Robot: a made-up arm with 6 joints. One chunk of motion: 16 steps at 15 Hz.
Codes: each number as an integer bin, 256 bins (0 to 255) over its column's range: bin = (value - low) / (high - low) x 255, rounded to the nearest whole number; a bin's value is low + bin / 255 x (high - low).
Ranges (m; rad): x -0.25..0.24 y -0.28..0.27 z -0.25..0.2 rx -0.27..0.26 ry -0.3..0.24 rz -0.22..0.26
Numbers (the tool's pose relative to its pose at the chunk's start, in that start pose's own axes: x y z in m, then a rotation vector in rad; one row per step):
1: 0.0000 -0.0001 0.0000 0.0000 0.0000 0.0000
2: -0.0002 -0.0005 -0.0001 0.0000 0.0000 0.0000
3: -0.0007 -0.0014 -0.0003 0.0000 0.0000 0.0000
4: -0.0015 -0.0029 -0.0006 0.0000 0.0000 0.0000
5: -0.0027 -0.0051 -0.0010 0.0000 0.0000 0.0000
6: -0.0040 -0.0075 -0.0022 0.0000 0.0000 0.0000
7: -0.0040 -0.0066 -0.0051 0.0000 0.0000 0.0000
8: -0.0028 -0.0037 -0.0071 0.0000 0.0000 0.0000
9: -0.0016 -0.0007 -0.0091 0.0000 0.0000 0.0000
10: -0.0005 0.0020 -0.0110 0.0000 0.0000 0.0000
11: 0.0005 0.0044 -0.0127 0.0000 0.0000 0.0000
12: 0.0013 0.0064 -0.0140 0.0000 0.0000 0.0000
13: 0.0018 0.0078 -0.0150 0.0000 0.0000 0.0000
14: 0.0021 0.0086 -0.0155 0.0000 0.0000 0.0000
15: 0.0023 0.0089 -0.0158 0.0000 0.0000 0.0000
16: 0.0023 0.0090 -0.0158 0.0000 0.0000 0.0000
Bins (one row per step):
1: 130 130 142 130 142 117
2: 130 130 142 130 142 117
3: 130 129 141 130 142 117
4: 129 128 141 130 142 117
5: 129 127 141 130 142 117
6: 128 126 140 130 142 117
7: 128 127 139 130 142 117
8: 129 128 138 130 142 117
9: 129 129 137 130 142 117
10: 130 131 135 130 142 117
11: 130 132 134 130 142 117
12: 131 133 134 130 142 117
13: 131 133 133 130 142 117
14: 131 134 133 130 142 117
15: 131 134 133 130 142 117
16: 131 134 133 130 142 117

